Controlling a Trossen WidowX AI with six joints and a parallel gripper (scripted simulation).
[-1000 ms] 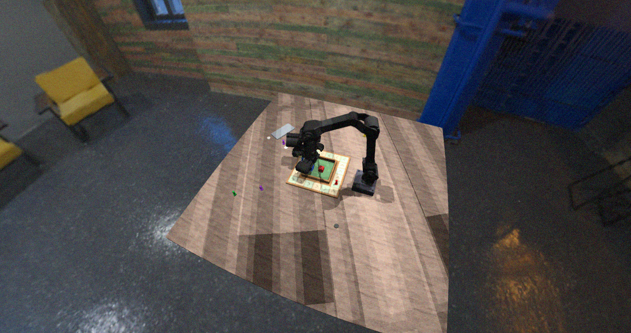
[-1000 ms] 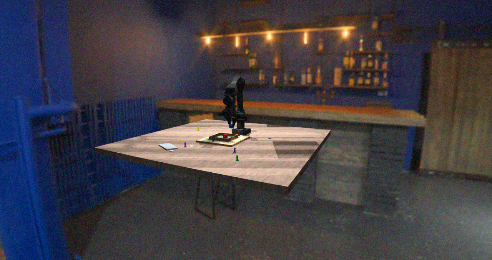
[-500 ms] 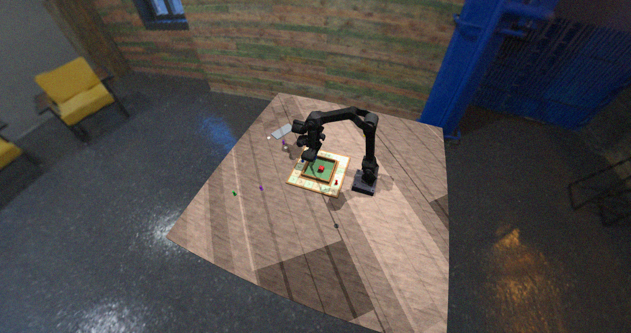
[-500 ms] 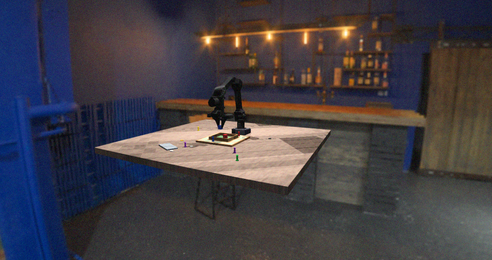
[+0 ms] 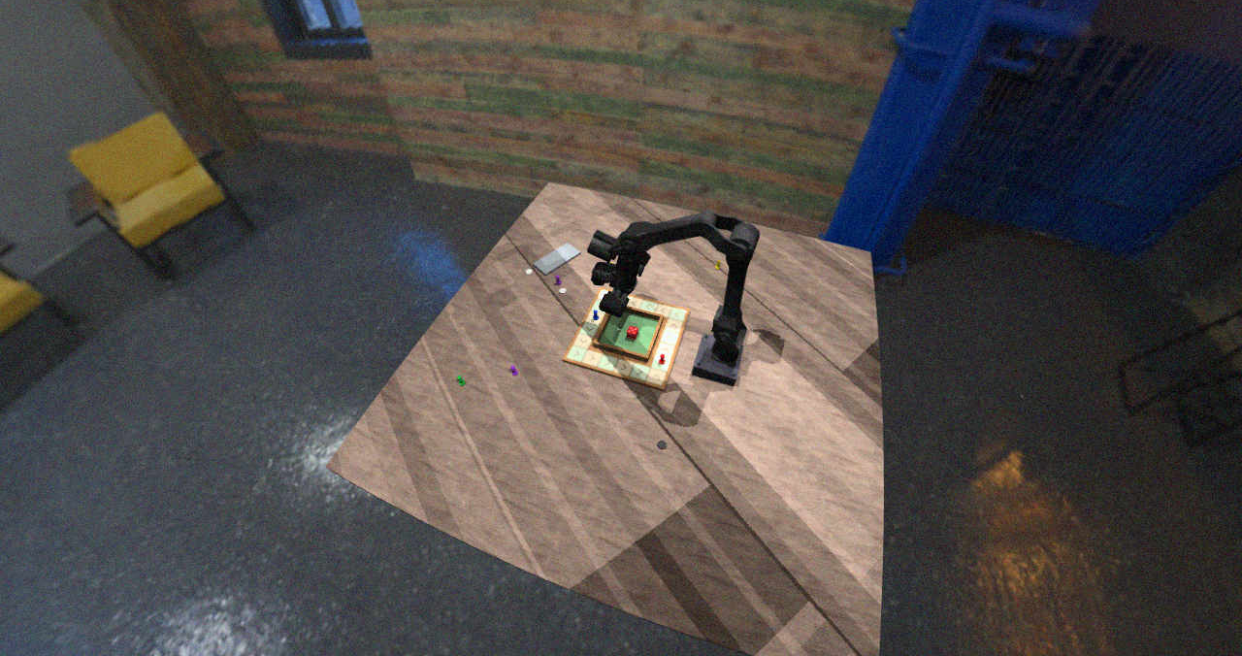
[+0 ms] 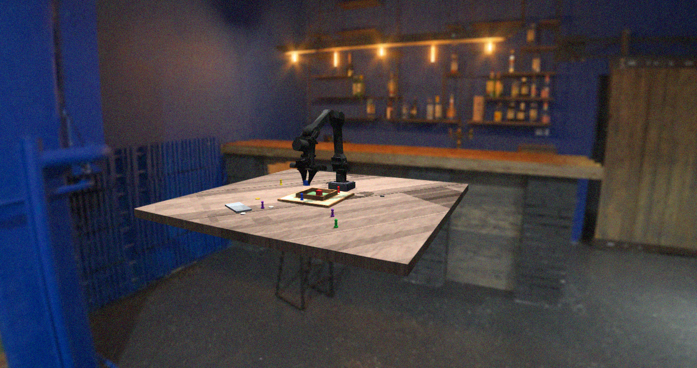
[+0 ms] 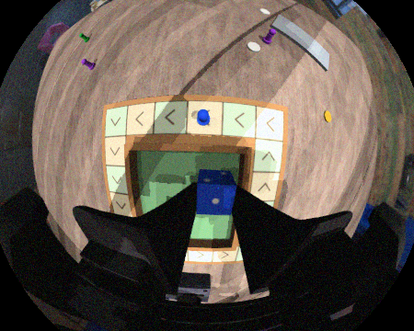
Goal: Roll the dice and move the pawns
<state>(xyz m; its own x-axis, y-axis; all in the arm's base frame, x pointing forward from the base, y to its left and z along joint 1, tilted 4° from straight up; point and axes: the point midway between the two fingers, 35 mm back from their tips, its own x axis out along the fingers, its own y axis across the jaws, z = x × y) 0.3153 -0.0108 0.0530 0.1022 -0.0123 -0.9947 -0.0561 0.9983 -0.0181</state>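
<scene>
Right now the red pawn is 17 cm behind my gripper tip, 9 cm to the left of it and 5 cm below it. The rest, counted from my gripper tip: grey card: 30 cm ahead, 17 cm to the right, 8 cm below; then yellow token: 13 cm ahead, 21 cm to the right, 8 cm below; then blue pawn: 6 cm ahead, 2 cm to the left, 5 cm below.
</scene>
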